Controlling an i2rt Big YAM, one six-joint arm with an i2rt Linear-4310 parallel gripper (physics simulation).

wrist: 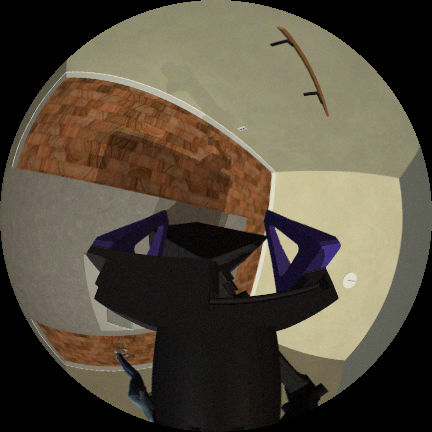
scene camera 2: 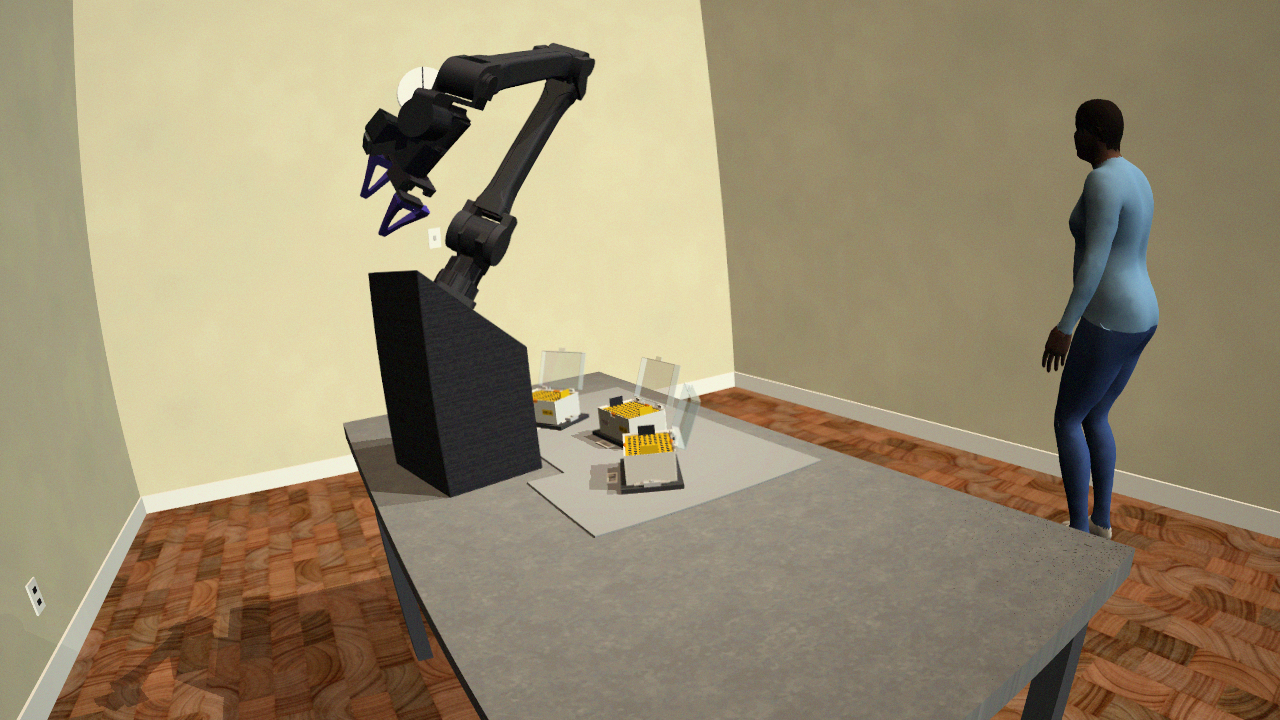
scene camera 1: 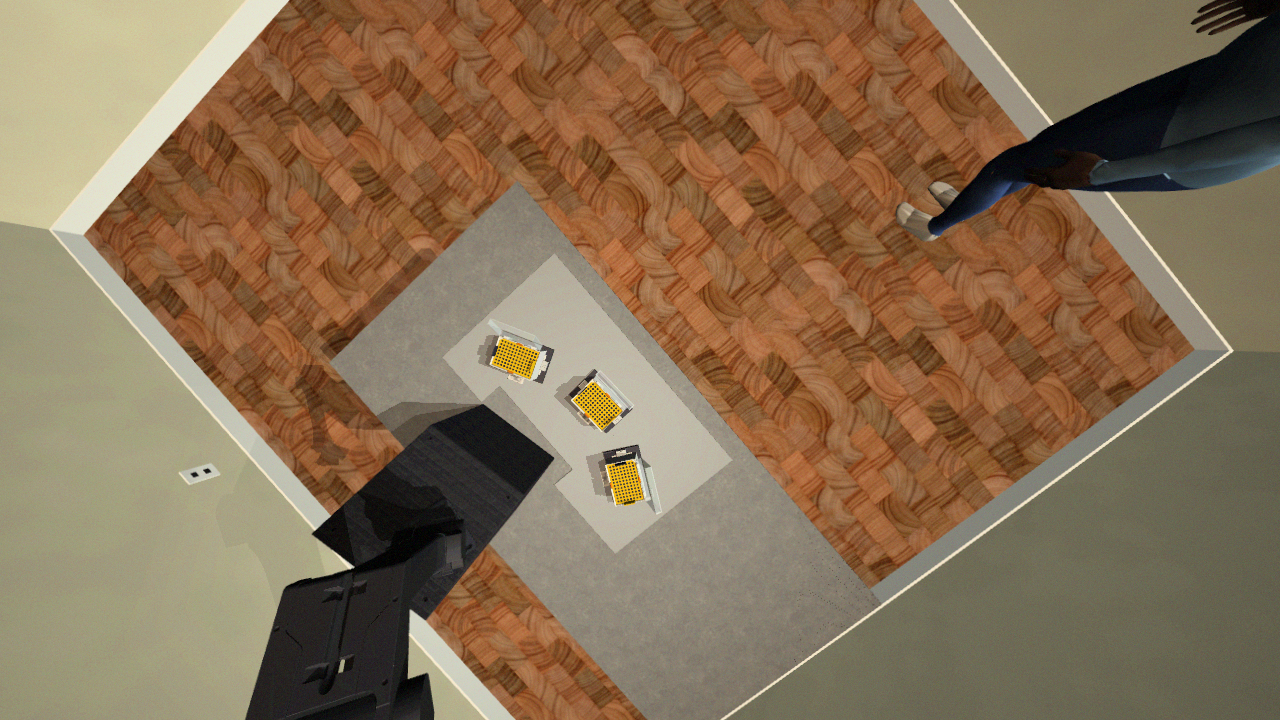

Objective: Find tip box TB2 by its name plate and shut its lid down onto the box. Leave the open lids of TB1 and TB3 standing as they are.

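Pixels of known places: gripper, fingertip midpoint: [wrist: 215, 215] [scene camera 2: 371, 215]; arm's base at its link origin: [scene camera 2: 446, 303].
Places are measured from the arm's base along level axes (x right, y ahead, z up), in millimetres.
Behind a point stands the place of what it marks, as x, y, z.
Three white tip boxes with yellow tip racks stand on the pale mat. One box [scene camera 1: 515, 357] [scene camera 2: 556, 410] {-195, 229, -286} is farthest in scene camera 2, one [scene camera 1: 597, 404] [scene camera 2: 631, 422] is in the middle, and one [scene camera 1: 626, 482] [scene camera 2: 650, 465] is nearest. Their clear lids stand open: the far lid [scene camera 1: 514, 332] {-305, 292, -181} [scene camera 2: 563, 368] {-309, 283, -221}, the middle lid [scene camera 2: 657, 379] {-61, 417, -221} and the near lid [scene camera 1: 654, 492] {214, 372, -182} [scene camera 2: 686, 418] {260, 337, -210}. The name plates are too small to read, so I cannot tell which is TB2. My gripper [scene camera 2: 373, 214] {204, -123, 171} [wrist: 215, 215] {204, -123, 171} is open and empty, high above and beside the black pedestal, well away from the boxes.
The black pedestal [scene camera 1: 483, 465] {-73, 95, -95} [scene camera 2: 474, 402] {77, 21, -171} stands at the edge of the grey table [scene camera 1: 716, 608] {671, 303, -329} [scene camera 2: 760, 573] {591, 283, -329}, beside the pale mat [scene camera 1: 554, 295] {-364, 396, -325} [scene camera 2: 590, 514] {292, 151, -326}. A person [scene camera 1: 1127, 134] [scene camera 2: 1109, 250] stands on the floor beyond the table.
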